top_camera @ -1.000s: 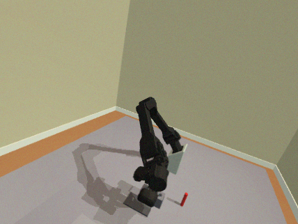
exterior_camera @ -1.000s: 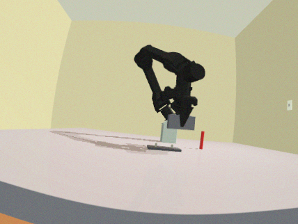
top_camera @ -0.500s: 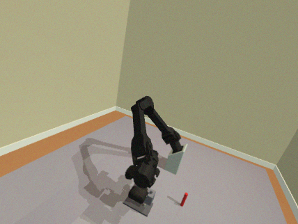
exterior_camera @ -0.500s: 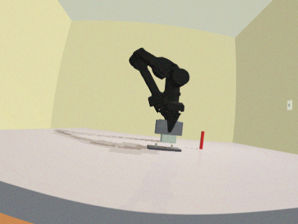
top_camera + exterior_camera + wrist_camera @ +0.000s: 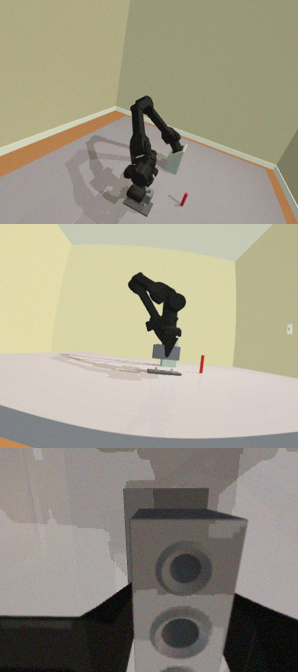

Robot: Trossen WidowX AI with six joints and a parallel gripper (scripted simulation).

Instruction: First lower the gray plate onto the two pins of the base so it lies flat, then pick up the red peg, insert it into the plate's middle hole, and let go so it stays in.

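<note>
Right now the pin base is 50 mm below my gripper tip. From my gripper tip the other things lie so: red peg (100 mm behind, 190 mm to the left, 20 mm below); then gray plate (30 mm above).
</note>
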